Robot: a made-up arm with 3 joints. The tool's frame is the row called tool. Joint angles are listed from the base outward.
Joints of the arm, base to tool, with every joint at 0 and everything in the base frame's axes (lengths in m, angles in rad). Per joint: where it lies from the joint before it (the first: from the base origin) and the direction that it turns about. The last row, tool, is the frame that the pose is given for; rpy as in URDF.
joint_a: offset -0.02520 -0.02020 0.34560 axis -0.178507 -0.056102 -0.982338
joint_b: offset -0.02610 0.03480 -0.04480 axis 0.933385 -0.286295 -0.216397
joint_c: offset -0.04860 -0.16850 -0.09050 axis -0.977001 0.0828 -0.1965
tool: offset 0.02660 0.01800 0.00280 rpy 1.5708 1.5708 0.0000
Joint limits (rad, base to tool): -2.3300..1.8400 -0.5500..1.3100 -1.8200..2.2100
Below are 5 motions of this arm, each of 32 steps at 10 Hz.
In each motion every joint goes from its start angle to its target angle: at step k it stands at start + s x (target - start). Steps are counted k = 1, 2, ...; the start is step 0. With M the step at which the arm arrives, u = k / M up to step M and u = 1 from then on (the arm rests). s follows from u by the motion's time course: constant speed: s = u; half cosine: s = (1 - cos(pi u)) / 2; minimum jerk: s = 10 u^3 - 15 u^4 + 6 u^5.
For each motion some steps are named. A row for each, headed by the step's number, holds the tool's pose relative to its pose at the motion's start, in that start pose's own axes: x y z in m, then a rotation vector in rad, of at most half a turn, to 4 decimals.
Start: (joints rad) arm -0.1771 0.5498 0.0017
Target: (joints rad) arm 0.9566 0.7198 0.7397
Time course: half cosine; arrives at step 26
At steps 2, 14, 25, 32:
2: 0.0004 -0.0006 -0.0003 0.0156 -0.0128 0.0088
14: 0.0191 -0.0119 -0.0101 0.6583 -0.4636 0.2640
25: 0.0325 -0.0099 -0.0113 1.2433 -0.7508 0.3601
32: 0.0326 -0.0099 -0.0113 1.2484 -0.7528 0.3605

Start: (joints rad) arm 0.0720 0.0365 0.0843
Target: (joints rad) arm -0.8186 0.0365 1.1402
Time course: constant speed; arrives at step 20
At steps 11, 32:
11: 0.0202 0.0542 -0.0010 -0.3570 -0.4777 0.0775
32: 0.0339 0.0967 -0.0204 -0.5933 -0.8298 0.3322

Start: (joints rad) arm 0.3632 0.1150 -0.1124
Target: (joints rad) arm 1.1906 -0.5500 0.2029
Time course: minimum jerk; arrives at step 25
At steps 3, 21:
3: -0.0016 -0.0010 0.0003 0.0102 -0.0158 -0.0004
21: -0.1049 -0.0733 -0.0462 0.7278 -0.9519 -0.3405

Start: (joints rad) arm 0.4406 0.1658 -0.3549
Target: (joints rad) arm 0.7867 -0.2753 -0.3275
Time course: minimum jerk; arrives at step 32
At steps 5, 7, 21, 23, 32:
5: -0.0023 -0.0008 0.0000 0.0070 -0.0154 -0.0003
7: -0.0056 -0.0019 -0.0001 0.0175 -0.0380 -0.0009
21: -0.0572 -0.0224 -0.0144 0.2061 -0.3868 -0.0434
23: -0.0632 -0.0249 -0.0177 0.2317 -0.4276 -0.0530
32: -0.0726 -0.0286 -0.0238 0.2740 -0.4923 -0.0704

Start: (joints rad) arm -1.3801 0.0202 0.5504
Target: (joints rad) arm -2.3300 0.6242 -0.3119
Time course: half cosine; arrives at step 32
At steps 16, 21, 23, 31, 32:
16: 0.0116 0.0288 -0.0551 -0.4798 0.7893 0.1206
21: 0.0109 0.0294 -0.0801 -0.7243 1.1553 0.0769
23: 0.0101 0.0278 -0.0879 -0.8084 1.2796 0.0446
31: 0.0080 0.0213 -0.1032 -0.9893 1.5484 -0.0607
32: 0.0080 0.0212 -0.1034 -0.9917 1.5519 -0.0625

